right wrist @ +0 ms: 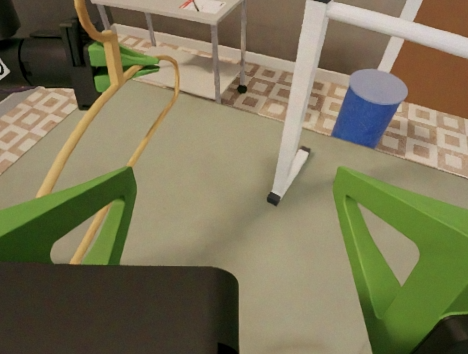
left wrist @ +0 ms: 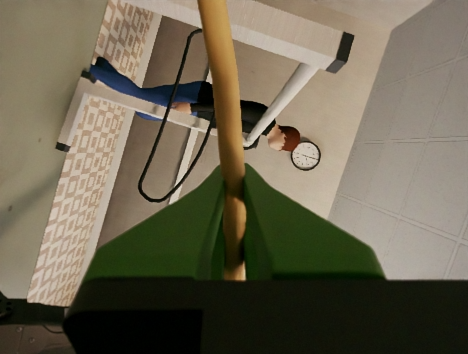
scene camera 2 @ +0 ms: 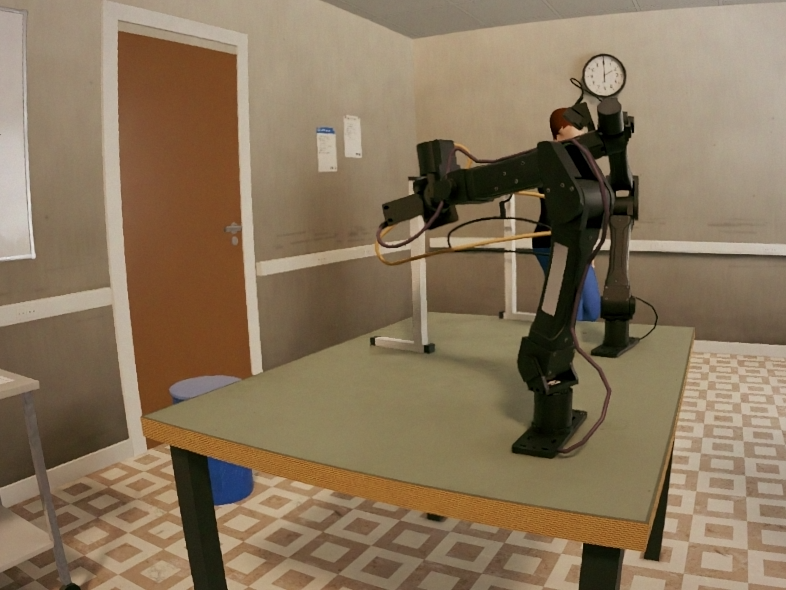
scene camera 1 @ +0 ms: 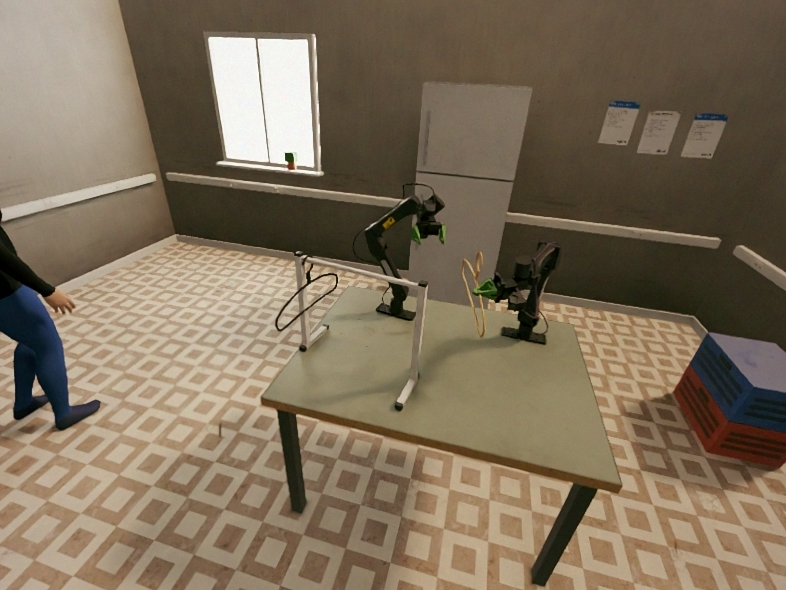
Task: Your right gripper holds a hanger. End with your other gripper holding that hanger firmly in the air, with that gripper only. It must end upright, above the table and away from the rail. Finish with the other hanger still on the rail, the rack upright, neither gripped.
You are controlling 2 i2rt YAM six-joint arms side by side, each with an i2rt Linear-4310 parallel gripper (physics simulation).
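Places are measured from the left arm's base along level axes (x right, y ahead, z up), in metres.
Where they show: left gripper, between the fingertips: (right wrist: pixel 159 65) (left wrist: pixel 234 177) (scene camera 1: pixel 473 292); right gripper, between the fingertips: (right wrist: pixel 234 177) (scene camera 1: pixel 432 243); left arm's base, origin of its link: (scene camera 2: pixel 552 433) (scene camera 1: pixel 523 336); right arm's base, origin of its link: (scene camera 2: pixel 616 348) (scene camera 1: pixel 396 312).
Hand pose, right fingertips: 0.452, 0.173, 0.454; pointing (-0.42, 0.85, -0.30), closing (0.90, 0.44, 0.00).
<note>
Each offset is from my right fingertips to the top centre of the thing, as dx, dy, dz. "*": to the spot under its first point. Level surfaces: height alone.
The tan hanger @(-0.194, +0.105, +0.042) (scene camera 1: pixel 479 260) (scene camera 2: pixel 482 241) (left wrist: pixel 225 90) (right wrist: pixel 114 55) hangs in the air above the table, hook up, apart from the rack. My left gripper (scene camera 1: pixel 477 291) (left wrist: pixel 234 177) is shut on it near the neck. My right gripper (scene camera 1: pixel 429 240) (right wrist: pixel 234 177) is open and empty, apart from the hanger, higher and to its left in scene camera 1. The black hanger @(* +0.388, +0.061, -0.224) (scene camera 1: pixel 337 282) (left wrist: pixel 156 201) hangs on the rail @(+0.207, +0.280, -0.028) (scene camera 1: pixel 361 269) (left wrist: pixel 285 100) (right wrist: pixel 400 30) near its far-left end in scene camera 1. The white rack @(+0.207, +0.280, -0.017) (scene camera 1: pixel 419 330) (scene camera 2: pixel 419 292) (right wrist: pixel 300 95) stands upright, touched by neither gripper.
The green-grey table @(dz -0.454) (scene camera 1: pixel 507 406) (scene camera 2: pixel 317 412) carries both arms and the rack. A person (scene camera 1: pixel 38 323) stands on the floor beyond the table. A blue bin (right wrist: pixel 367 110), a side table (right wrist: pixel 190 82) and stacked crates (scene camera 1: pixel 742 387) stand off the table.
</note>
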